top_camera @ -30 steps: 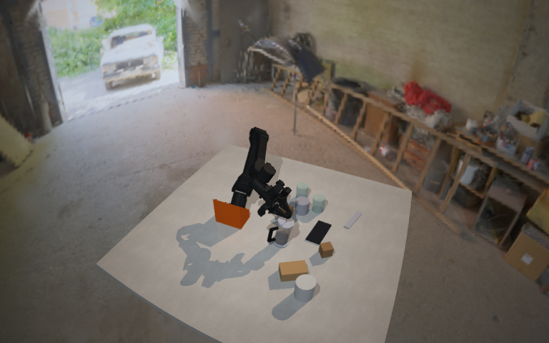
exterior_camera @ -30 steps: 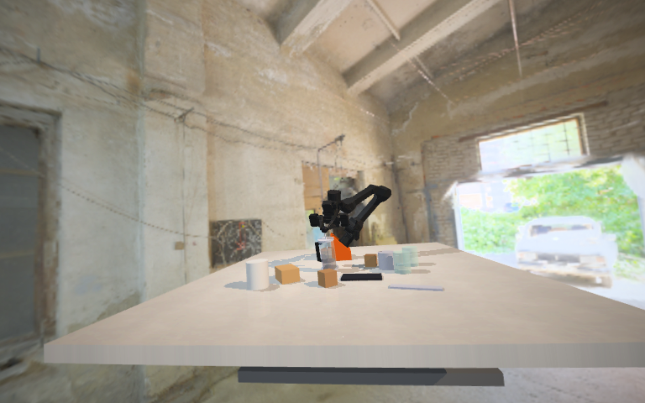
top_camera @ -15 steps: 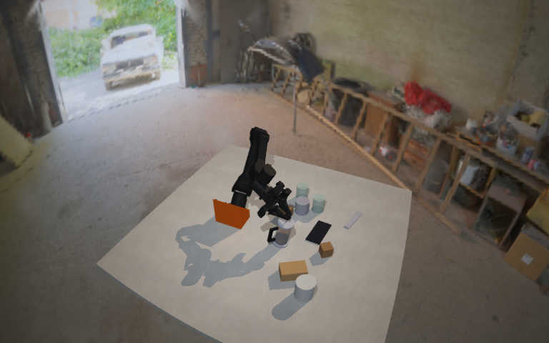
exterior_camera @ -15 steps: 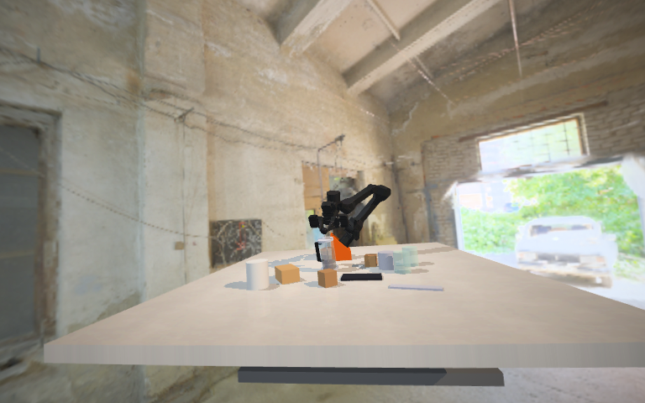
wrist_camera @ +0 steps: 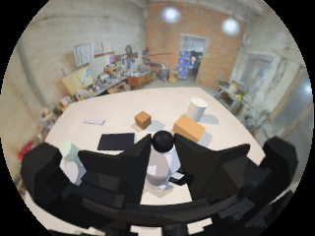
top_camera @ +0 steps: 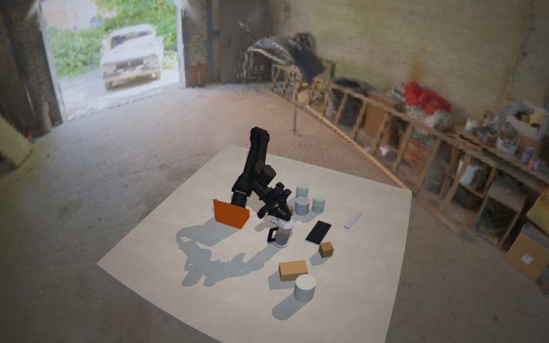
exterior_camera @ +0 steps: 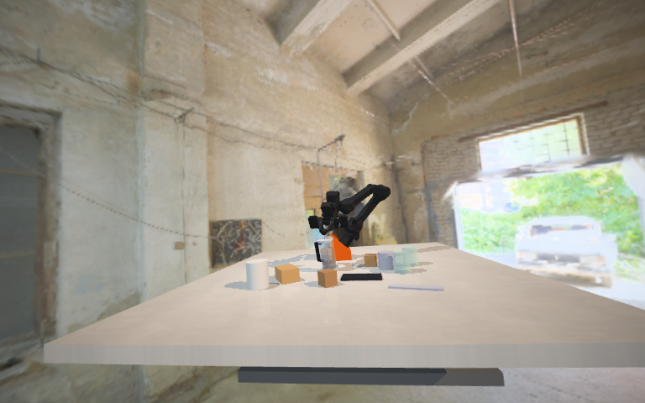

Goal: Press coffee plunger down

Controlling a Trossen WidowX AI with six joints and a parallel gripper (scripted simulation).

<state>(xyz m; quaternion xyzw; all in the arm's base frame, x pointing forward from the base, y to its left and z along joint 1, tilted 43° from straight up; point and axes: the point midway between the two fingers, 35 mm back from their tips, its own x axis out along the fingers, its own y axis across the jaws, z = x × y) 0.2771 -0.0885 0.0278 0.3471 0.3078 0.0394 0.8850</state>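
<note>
My gripper tip is 90 mm above the glass coffee press, 30 mm past it and 10 mm to the left of it. Also, from my gripper tip: white cylinder 220 mm to the right, 190 mm ahead, 130 mm below; black slab 170 mm below, 150 mm to the left, 100 mm ahead.
</note>
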